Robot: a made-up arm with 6 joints. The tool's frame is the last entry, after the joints.
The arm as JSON. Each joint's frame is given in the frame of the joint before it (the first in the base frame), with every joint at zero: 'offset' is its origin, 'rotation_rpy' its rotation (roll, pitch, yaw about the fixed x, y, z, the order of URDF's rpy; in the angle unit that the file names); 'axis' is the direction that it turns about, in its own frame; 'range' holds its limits. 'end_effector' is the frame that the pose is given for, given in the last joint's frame.
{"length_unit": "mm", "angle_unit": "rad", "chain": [
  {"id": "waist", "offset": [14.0, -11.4, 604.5], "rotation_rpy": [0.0, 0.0, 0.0], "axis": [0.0, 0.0, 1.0], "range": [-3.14, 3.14]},
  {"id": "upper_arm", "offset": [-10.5, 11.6, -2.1], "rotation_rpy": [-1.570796, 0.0, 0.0], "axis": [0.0, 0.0, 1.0], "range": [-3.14, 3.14]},
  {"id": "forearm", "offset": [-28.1, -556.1, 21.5], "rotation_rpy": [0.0, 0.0, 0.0], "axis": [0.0, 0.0, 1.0], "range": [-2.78, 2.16]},
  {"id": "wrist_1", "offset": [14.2, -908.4, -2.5], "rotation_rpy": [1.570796, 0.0, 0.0], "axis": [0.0, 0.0, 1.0], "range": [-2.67, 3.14]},
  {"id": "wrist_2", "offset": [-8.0, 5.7, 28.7], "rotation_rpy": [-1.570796, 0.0, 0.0], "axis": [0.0, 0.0, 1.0], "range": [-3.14, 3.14]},
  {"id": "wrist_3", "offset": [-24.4, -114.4, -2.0], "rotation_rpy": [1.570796, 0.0, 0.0], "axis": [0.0, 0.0, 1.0], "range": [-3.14, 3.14]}
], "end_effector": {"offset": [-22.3, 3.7, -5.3], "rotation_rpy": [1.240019, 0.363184, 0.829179]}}
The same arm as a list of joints. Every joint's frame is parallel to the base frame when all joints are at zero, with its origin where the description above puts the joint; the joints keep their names.
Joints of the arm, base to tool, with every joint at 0 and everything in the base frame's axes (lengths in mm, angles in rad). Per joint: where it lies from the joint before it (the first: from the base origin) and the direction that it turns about. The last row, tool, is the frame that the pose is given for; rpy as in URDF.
waist: offset 14.0 -11.4 604.5 axis 0 0 1
upper_arm: offset -10.5 11.6 -2.1 axis 0 1 0
forearm: offset -28.1 21.5 556.1 axis 0 1 0
wrist_1: offset 14.2 -2.5 908.4 axis 0 0 1
wrist_2: offset -8.0 5.7 28.7 axis 0 1 0
wrist_3: offset -24.4 -2.0 114.4 axis 0 0 1
tool: offset -22.3 3.7 -5.3 rpy 1.2400 0.3632 0.8292
Joint limits (rad, base to tool): -3.1400..3.1400 -3.1400..3.1400 -2.7800..2.1600 -2.6700..3.1400 -3.1400..3.1400 -3.1400..3.1400

